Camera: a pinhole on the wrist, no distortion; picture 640 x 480 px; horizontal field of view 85.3 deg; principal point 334.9 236.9 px. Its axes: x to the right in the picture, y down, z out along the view. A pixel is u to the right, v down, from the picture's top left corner.
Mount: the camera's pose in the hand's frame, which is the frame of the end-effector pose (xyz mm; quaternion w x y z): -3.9 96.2 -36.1 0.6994 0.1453 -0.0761 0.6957
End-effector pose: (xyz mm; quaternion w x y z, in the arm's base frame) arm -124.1 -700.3 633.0 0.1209 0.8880 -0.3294 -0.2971
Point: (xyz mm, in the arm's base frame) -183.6 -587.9 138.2
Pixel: 216 196
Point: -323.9 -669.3 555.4
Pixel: 366 440
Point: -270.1 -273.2 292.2
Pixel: 94 415
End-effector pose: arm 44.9 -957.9 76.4 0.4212 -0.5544 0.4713 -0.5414
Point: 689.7 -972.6 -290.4
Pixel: 587 321
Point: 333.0 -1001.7 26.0
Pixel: 385 242
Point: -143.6 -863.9 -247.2
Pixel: behind the camera
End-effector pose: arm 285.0 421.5 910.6 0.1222 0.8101 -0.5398 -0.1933
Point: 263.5 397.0 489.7
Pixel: 266 200
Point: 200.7 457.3 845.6
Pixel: 277 383
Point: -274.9 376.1 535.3
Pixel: 616 330
